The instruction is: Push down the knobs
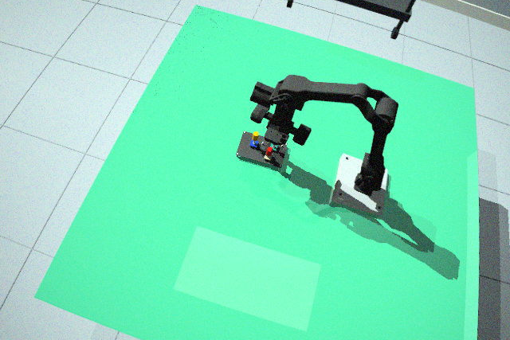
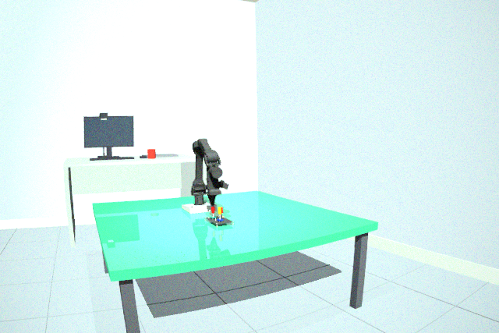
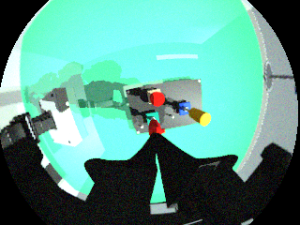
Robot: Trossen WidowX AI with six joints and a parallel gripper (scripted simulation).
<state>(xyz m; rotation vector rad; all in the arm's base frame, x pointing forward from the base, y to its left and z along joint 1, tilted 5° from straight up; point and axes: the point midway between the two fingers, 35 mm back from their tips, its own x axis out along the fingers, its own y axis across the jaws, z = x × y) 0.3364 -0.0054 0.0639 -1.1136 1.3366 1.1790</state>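
The red knob is 2 cm below my gripper tip. Also, from my gripper tip: yellow knob (7 cm ahead, 2 cm to the left, 2 cm below).
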